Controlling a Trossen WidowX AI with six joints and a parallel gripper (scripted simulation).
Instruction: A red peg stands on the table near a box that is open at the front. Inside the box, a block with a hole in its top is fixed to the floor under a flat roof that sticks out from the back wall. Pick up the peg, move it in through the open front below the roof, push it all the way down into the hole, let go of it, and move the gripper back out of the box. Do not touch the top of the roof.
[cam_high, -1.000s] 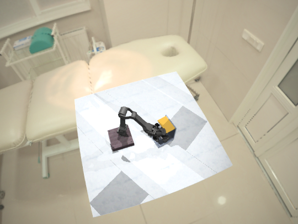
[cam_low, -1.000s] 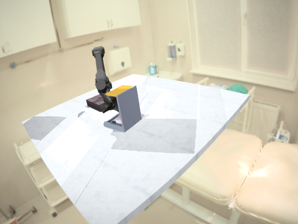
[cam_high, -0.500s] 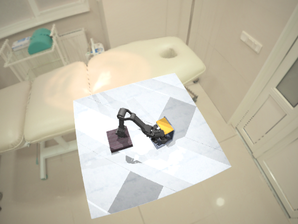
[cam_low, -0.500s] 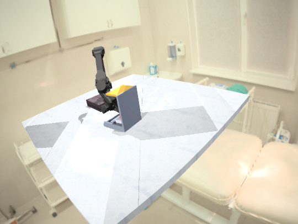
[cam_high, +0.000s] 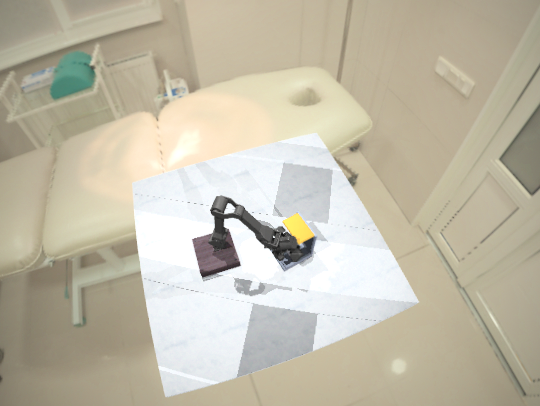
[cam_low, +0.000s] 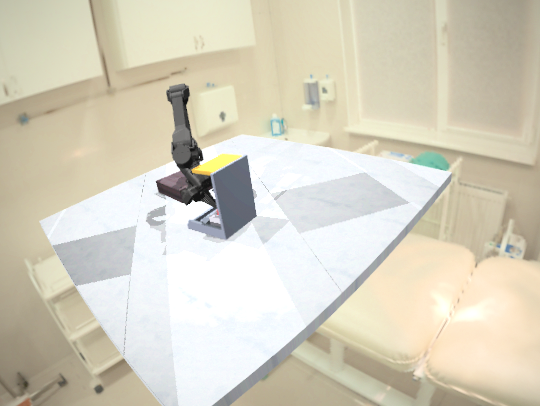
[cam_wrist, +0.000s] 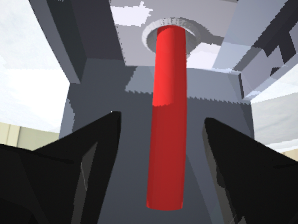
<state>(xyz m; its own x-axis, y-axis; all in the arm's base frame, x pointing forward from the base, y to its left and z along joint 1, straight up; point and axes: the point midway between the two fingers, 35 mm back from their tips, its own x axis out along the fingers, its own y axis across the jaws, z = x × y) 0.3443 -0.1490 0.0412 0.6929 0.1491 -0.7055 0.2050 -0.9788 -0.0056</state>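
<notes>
My gripper tip is now 20 mm past the red peg. The rest, counted from my gripper tip: roof (140 mm above, 10 mm to the left); grey back wall (50 mm ahead, 40 mm above, 20 mm to the left).
</notes>
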